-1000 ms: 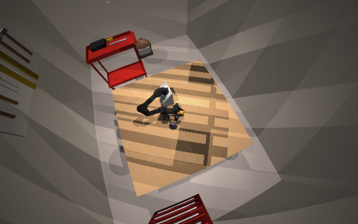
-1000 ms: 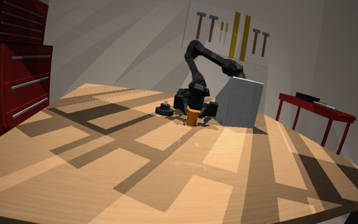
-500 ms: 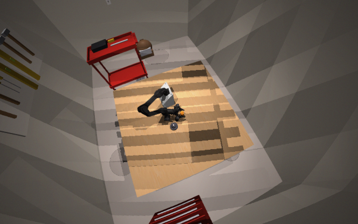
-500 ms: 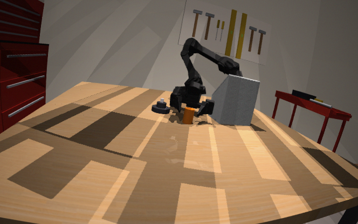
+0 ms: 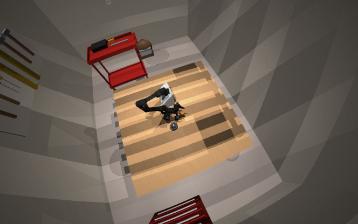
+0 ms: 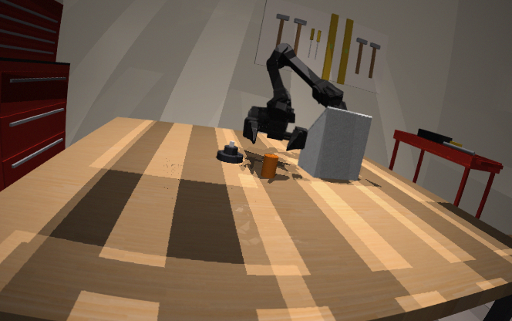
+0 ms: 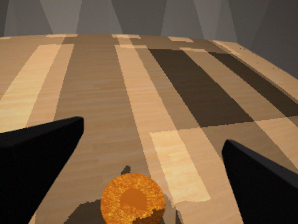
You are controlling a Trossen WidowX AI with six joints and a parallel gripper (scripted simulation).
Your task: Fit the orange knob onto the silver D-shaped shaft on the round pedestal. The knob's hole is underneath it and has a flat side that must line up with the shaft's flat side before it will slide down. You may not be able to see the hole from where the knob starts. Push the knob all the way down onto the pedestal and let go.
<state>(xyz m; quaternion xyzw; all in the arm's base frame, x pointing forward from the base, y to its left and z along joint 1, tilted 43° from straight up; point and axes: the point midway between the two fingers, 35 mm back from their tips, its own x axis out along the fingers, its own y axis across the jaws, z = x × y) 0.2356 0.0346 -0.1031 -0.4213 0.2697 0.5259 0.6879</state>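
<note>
My gripper tip is 1 cm past the orange knob, 3 cm to the left of it and 5 cm above it. Also, from my gripper tip: round pedestal 9 cm ahead, 15 cm to the right, 6 cm below.
</note>
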